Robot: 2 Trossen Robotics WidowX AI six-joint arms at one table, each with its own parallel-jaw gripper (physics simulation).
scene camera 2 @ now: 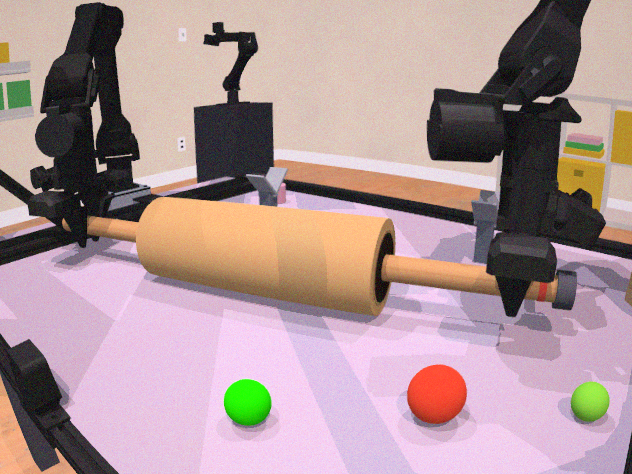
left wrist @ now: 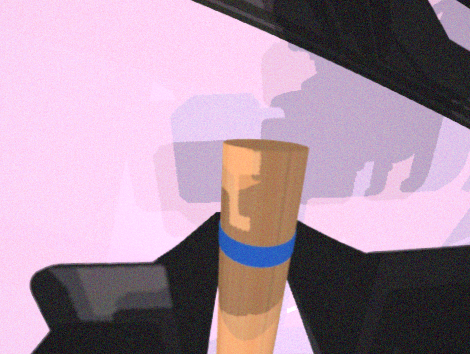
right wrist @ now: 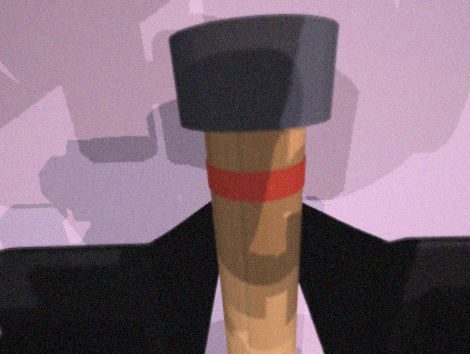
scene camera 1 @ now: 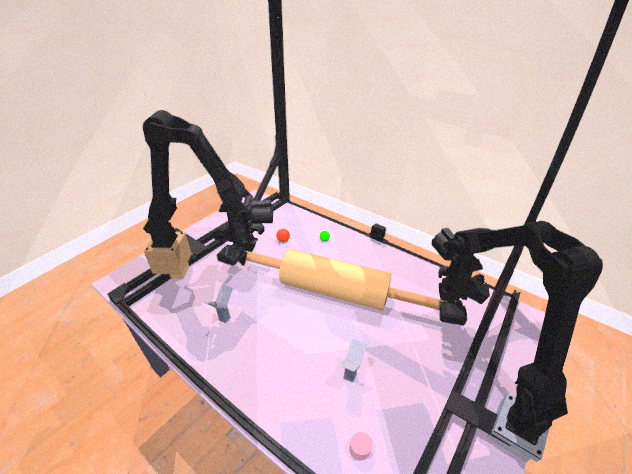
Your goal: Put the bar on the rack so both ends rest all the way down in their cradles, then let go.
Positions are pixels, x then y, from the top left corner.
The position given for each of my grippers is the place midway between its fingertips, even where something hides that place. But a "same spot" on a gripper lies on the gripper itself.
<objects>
my left gripper: scene camera 2; left wrist; scene camera 1 443, 314; not seen in the right wrist view (out of frame)
my right gripper: scene camera 2 511, 310; right wrist 251, 205; scene camera 1 245, 262; not seen in the left wrist view (out of frame)
bar: scene camera 2; left wrist 262, 180; right wrist; scene camera 1 357, 284
same spot on bar: (right wrist: 253, 83) = (scene camera 2: 566, 271)
same spot on my left gripper: (left wrist: 341, 292) = (scene camera 2: 86, 202)
</objects>
